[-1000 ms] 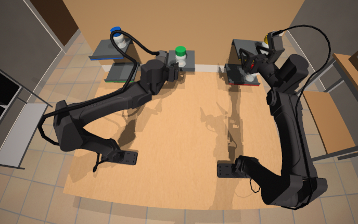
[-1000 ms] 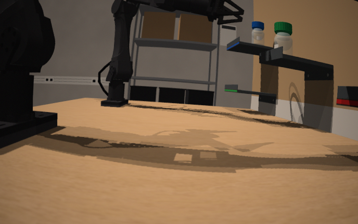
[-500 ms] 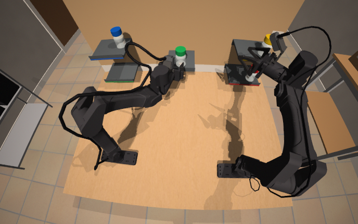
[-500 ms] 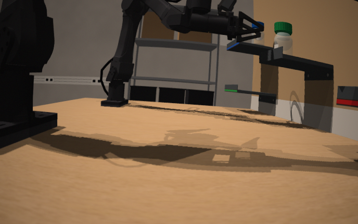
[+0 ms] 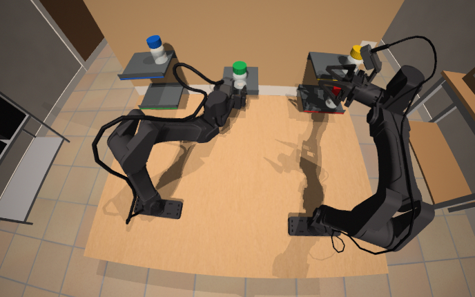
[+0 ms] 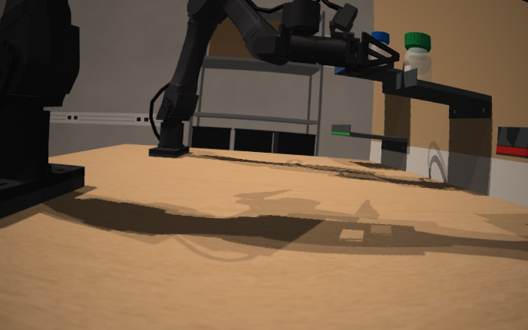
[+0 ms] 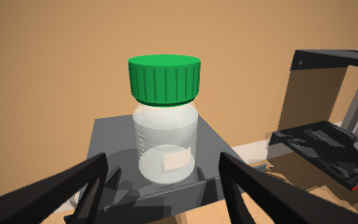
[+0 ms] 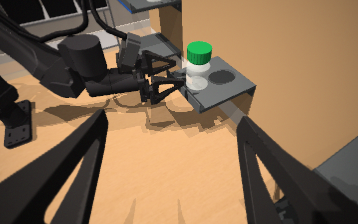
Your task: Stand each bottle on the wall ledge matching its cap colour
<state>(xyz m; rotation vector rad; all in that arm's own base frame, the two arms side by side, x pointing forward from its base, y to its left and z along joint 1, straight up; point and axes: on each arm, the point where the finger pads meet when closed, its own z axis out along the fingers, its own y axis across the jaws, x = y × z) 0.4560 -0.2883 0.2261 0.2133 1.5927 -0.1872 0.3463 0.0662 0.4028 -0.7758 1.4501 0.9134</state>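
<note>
Now: left hand 50 mm short of the green-capped bottle and 10 mm to the left of it. From my left hand the other things lie so: blue-capped bottle 80 mm ahead, 330 mm to the left, 100 mm above; then yellow-capped bottle 90 mm ahead, 450 mm to the right, 100 mm above; then red-capped bottle 80 mm ahead, 450 mm to the right, 90 mm below.
</note>
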